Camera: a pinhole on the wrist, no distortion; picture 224 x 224 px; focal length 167.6 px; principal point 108.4 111.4 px. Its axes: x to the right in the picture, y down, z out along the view. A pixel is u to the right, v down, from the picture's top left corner.
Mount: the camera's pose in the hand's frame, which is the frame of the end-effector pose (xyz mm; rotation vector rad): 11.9 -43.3 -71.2 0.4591 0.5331 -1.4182
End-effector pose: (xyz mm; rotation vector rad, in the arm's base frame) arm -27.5 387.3 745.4 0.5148 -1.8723 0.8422
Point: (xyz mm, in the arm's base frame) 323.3 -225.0 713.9
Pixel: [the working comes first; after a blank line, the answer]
In the camera's frame: 263.5 -263.4 593.6

183 37
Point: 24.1 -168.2 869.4
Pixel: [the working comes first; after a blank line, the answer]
In the camera's frame: 76.3 22.4 579.7

130 118
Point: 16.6 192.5 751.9
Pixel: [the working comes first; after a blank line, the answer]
In the camera's frame: -19.7 -42.4 218.4

93 79
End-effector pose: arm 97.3 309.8 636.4 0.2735 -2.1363 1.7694
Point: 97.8 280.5 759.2
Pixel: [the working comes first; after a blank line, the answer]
In the camera's frame: 13.4 23.9 111.1

129 147
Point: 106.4 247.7 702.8
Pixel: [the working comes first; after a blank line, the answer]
In the camera's frame: -45.8 -4.4 115.7

42 105
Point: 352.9 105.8 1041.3
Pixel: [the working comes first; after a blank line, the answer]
In the camera's frame: 256.3 -154.6 401.4

215 47
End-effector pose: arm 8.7 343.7 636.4 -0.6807 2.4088 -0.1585
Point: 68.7 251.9 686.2
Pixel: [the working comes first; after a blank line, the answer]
In the camera's frame: 19.9 -40.9 92.5

144 37
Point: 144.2 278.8 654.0
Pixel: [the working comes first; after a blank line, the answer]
In the camera's frame: -26.2 -89.0 147.4

79 10
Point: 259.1 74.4 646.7
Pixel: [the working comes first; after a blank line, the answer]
In the camera's frame: 115.6 -82.6 334.2

166 70
